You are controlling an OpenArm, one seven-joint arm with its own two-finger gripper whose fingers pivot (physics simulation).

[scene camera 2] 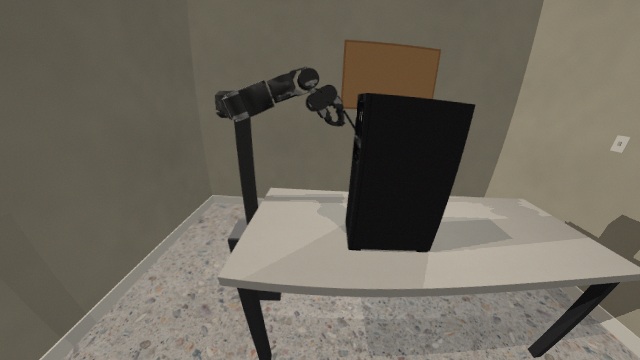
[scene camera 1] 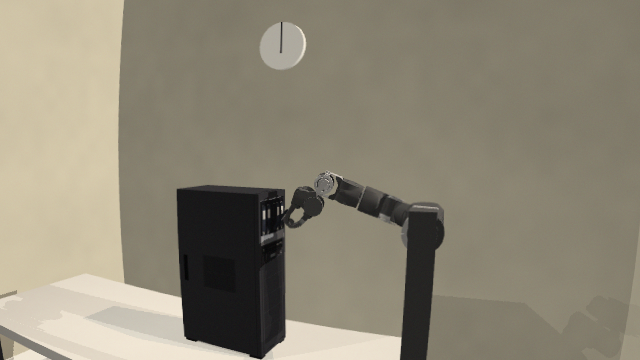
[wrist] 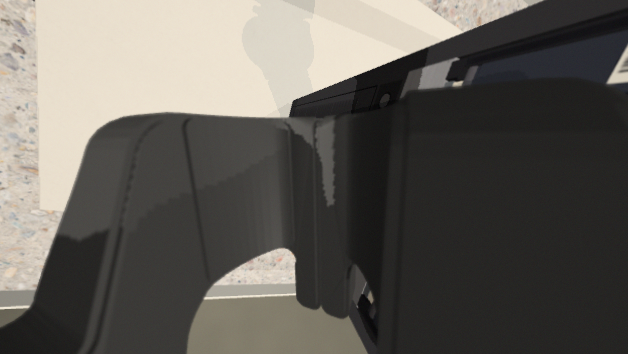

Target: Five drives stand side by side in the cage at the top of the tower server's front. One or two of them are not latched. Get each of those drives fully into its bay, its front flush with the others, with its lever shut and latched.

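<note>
The black tower server stands upright on the table. Its drives stand side by side in the cage at the top of the front; part of one dark blue drive shows in the wrist view. One dark lever sticks out from the cage, slanting up and outward. My gripper is shut with nothing between its fingers. Its fingertips are in front of the cage, right beside the lever's outer end; whether they touch cannot be told. The gripper hides most of the cage in the wrist view.
The pale table extends under and around the server. The arm's dark post stands off the server's front side. A brown board and a round clock hang on the walls.
</note>
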